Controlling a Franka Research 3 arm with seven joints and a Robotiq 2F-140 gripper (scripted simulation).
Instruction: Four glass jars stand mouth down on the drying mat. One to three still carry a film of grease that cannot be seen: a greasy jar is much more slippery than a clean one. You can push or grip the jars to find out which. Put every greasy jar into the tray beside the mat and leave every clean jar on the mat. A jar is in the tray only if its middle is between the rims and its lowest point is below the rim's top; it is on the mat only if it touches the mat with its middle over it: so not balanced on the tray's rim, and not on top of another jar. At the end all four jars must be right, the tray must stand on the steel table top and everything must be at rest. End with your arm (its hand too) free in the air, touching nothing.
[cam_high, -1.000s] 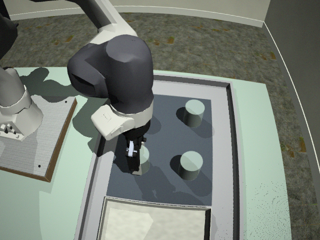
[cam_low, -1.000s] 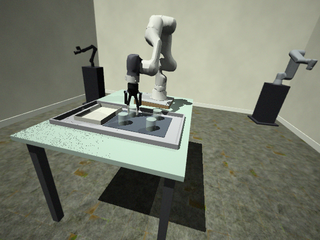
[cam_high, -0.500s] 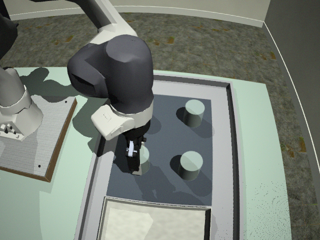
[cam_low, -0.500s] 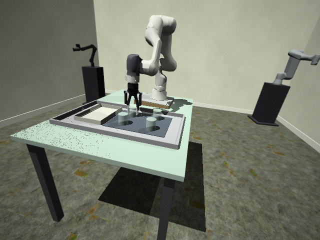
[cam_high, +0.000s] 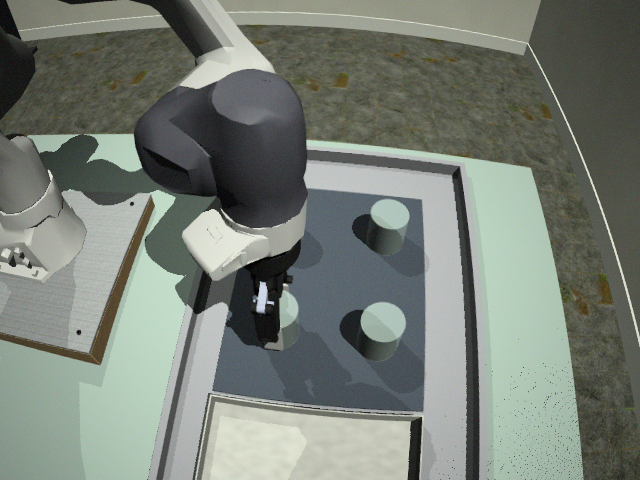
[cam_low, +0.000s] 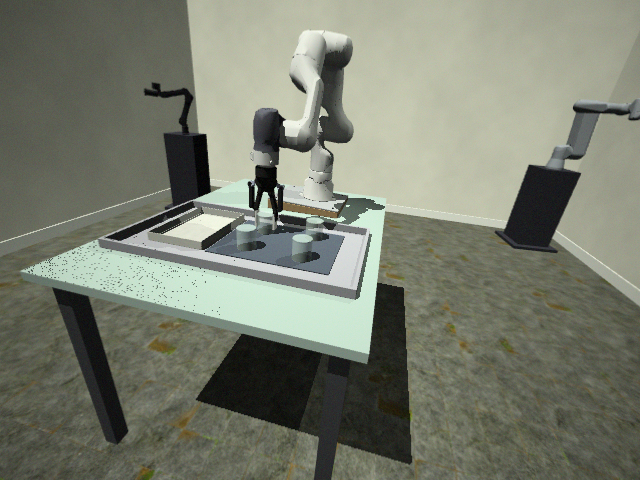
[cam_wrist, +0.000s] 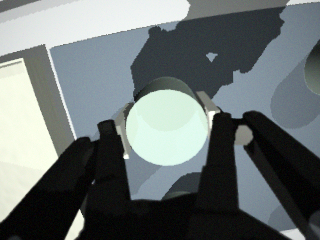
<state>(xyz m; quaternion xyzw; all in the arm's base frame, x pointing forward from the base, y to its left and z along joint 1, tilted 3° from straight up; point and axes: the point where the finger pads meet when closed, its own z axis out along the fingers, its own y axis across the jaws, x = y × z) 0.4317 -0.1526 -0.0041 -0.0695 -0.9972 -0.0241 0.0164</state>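
The tray lies 40 mm ahead of my hand, 240 mm to the right of it and 40 mm below it. Round my hand: dark drying mat: 80 mm ahead, 80 mm to the left, 50 mm below.
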